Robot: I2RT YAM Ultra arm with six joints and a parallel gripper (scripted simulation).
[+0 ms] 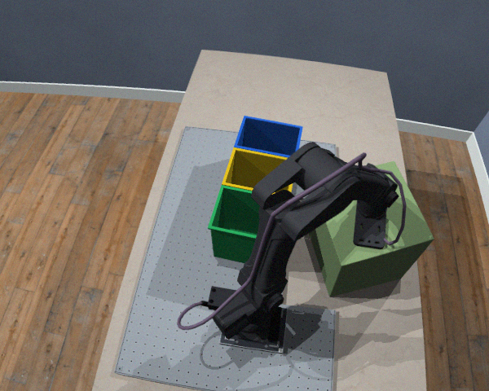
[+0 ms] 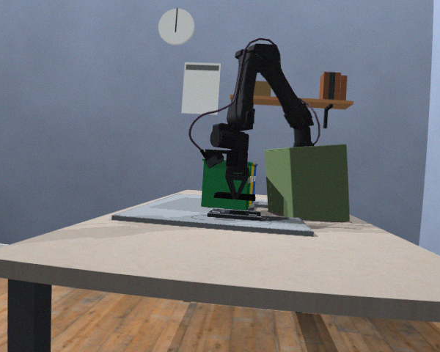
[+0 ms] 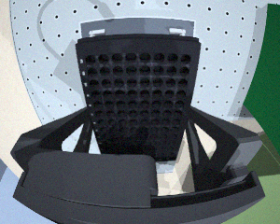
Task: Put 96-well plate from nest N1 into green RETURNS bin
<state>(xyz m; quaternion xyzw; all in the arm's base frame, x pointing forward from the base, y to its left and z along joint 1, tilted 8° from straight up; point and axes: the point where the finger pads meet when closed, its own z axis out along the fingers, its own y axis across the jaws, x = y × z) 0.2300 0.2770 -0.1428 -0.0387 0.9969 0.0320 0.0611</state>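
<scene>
The grey plate nest lies 6 cm below my hand. Also, from my hand: yellow bin 8 cm ahead, 36 cm to the right, 2 cm above; black 96-well plate right at my hand; green bin 7 cm ahead, 23 cm to the right, 2 cm above.
</scene>
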